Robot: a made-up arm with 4 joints. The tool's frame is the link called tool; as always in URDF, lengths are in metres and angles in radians. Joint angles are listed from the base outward. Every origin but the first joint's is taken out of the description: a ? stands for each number. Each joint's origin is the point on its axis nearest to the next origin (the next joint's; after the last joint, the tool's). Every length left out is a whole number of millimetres.
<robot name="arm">
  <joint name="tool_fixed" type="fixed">
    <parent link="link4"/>
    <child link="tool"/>
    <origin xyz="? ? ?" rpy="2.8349 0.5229 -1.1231"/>
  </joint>
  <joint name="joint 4" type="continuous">
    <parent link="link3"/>
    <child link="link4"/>
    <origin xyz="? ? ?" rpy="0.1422 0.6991 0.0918"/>
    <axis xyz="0 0 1"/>
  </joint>
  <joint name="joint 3" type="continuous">
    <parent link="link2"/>
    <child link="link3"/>
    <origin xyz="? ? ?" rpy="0 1.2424 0"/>
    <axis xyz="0 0 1"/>
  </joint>
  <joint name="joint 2" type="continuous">
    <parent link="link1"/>
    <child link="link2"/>
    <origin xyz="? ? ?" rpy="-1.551 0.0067 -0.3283"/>
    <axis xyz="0 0 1"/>
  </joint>
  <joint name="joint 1" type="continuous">
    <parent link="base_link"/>
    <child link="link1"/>
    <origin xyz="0.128 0.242 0.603" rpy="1.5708 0 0"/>
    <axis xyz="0 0 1"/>
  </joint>
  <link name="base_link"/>
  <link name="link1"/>
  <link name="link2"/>
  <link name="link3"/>
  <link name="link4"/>
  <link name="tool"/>
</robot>
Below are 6 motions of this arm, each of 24 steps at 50 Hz.
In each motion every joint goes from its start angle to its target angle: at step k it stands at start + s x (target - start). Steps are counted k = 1, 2, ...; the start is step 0. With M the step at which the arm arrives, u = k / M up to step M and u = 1 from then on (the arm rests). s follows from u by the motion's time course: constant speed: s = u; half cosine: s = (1 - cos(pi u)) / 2; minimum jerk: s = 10 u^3 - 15 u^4 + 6 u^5.
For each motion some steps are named. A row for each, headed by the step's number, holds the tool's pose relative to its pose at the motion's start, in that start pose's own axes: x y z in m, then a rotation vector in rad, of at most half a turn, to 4 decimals.
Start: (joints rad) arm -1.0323 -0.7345 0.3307 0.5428
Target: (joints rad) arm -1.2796 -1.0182 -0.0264 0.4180
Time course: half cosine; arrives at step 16
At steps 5, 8, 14, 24:
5: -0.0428 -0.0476 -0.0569 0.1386 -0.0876 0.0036
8: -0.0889 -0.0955 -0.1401 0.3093 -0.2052 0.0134
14: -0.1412 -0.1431 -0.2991 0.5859 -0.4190 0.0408
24: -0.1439 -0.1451 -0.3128 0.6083 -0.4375 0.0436

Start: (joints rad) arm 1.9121 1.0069 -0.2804 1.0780
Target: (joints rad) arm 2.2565 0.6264 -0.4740 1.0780
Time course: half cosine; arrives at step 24
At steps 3, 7, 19, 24:
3: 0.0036 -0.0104 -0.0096 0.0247 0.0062 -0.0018
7: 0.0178 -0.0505 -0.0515 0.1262 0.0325 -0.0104
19: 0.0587 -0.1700 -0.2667 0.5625 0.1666 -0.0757
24: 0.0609 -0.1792 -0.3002 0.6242 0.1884 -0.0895

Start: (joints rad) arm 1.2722 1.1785 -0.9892 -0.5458
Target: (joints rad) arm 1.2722 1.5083 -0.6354 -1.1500
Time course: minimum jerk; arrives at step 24
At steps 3, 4, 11, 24:
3: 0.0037 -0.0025 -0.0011 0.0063 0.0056 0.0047
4: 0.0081 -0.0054 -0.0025 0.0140 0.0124 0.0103
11: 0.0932 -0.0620 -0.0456 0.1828 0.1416 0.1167
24: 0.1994 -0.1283 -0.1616 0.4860 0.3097 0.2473

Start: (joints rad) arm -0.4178 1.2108 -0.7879 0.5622
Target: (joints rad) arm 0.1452 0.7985 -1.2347 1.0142
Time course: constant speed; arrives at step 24
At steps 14, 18, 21, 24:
14: -0.1030 -0.1880 -0.2130 0.4877 -0.1077 -0.2327
18: -0.1261 -0.2168 -0.2853 0.6312 -0.1147 -0.3035
21: -0.1418 -0.2306 -0.3402 0.7394 -0.1135 -0.3569
24: -0.1560 -0.2381 -0.3949 0.8478 -0.1069 -0.4103

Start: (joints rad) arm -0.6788 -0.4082 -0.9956 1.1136
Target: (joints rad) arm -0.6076 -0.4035 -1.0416 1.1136
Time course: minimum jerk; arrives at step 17
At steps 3, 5, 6, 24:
3: 0.0009 -0.0004 -0.0005 0.0014 0.0020 -0.0015
5: 0.0033 -0.0014 -0.0017 0.0051 0.0073 -0.0057
6: 0.0051 -0.0022 -0.0027 0.0078 0.0113 -0.0087
24: 0.0203 -0.0097 -0.0117 0.0331 0.0464 -0.0372

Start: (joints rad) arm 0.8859 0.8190 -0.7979 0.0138
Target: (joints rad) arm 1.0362 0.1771 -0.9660 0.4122
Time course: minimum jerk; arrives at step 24
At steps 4, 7, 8, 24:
4: -0.0143 0.0015 -0.0009 -0.0037 -0.0219 -0.0181
7: -0.0607 0.0075 -0.0066 -0.0145 -0.0934 -0.0790
8: -0.0831 0.0112 -0.0109 -0.0189 -0.1283 -0.1098
24: -0.3356 0.1083 -0.1512 -0.0208 -0.5816 -0.5644

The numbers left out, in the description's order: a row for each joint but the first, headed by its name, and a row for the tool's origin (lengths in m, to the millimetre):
tool: 0.036 0.29 0
joint 4: -0.22 0.081 0
joint 3: -0.245 0.048 0
joint 2: -0.12 0.157 0

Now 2 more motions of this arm.
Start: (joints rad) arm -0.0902 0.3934 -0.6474 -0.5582
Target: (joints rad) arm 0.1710 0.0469 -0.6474 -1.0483
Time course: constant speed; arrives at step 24
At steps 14, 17, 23, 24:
14: -0.0765 -0.0569 -0.0407 0.0758 -0.2905 0.1258
17: -0.0901 -0.0662 -0.0493 0.0824 -0.3504 0.1538
23: -0.1144 -0.0821 -0.0652 0.0852 -0.4665 0.2105
24: -0.1182 -0.0844 -0.0676 0.0844 -0.4853 0.2201

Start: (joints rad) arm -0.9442 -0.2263 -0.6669 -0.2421
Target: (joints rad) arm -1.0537 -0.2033 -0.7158 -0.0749
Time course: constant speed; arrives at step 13
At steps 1, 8, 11, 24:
1: -0.0006 0.0037 0.0017 -0.0063 0.0010 -0.0011
8: -0.0054 0.0299 0.0128 -0.0503 0.0068 -0.0091
11: -0.0077 0.0412 0.0173 -0.0691 0.0088 -0.0127
24: -0.0094 0.0488 0.0201 -0.0816 0.0100 -0.0152

